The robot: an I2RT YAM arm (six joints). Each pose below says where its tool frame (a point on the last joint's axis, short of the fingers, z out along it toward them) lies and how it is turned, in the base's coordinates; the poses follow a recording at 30 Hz.
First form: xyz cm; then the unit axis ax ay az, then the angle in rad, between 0 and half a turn.
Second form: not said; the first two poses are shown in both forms.
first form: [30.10 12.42 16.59 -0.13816 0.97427 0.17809 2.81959]
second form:
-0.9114 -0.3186 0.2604
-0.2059 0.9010 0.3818
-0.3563 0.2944 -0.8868
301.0 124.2 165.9

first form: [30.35 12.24 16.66 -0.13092 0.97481 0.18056 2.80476]
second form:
-0.9105 -0.3077 0.2762
-0.1884 0.9033 0.3854
-0.3681 0.2989 -0.8804
303.5 122.4 166.6

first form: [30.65 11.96 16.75 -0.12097 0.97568 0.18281 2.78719]
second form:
-0.9095 -0.2922 0.2957
-0.1653 0.9069 0.3876
-0.3814 0.3037 -0.8731
306.5 119.6 167.5

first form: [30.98 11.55 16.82 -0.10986 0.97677 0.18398 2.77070]
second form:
-0.9087 -0.2740 0.3150
-0.1406 0.9113 0.3870
-0.3931 0.3074 -0.8666
309.8 115.5 168.2

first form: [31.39 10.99 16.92 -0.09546 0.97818 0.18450 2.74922]
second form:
-0.9065 -0.2502 0.3402
-0.1091 0.9170 0.3837
-0.4079 0.3107 -0.8585
313.9 109.9 169.2

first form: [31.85 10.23 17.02 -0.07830 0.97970 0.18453 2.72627]
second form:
-0.9032 -0.2214 0.3676
-0.0724 0.9231 0.3778
-0.4230 0.3146 -0.8498
318.5 102.3 170.2

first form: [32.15 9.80 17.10 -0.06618 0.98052 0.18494 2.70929]
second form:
-0.8996 -0.2013 0.3874
-0.0463 0.9264 0.3737
-0.4342 0.3183 -0.8427
321.5 98.0 171.0

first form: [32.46 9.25 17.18 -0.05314 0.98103 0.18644 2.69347]
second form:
-0.8959 -0.1799 0.4062
-0.0183 0.9285 0.3708
-0.4439 0.3247 -0.8352
324.6 92.5 171.8

